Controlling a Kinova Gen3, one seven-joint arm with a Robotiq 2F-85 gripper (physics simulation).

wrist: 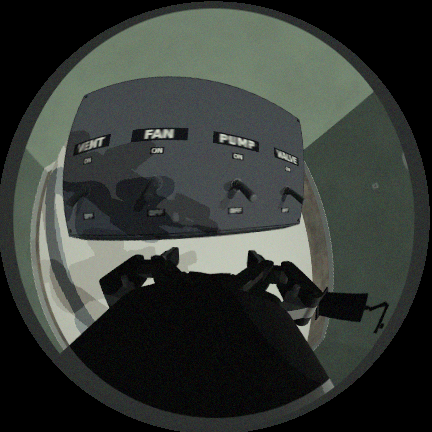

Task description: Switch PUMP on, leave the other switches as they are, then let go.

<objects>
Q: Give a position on a dark grey switch panel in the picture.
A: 198, 137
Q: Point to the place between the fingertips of the gripper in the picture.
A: At 212, 256
</objects>
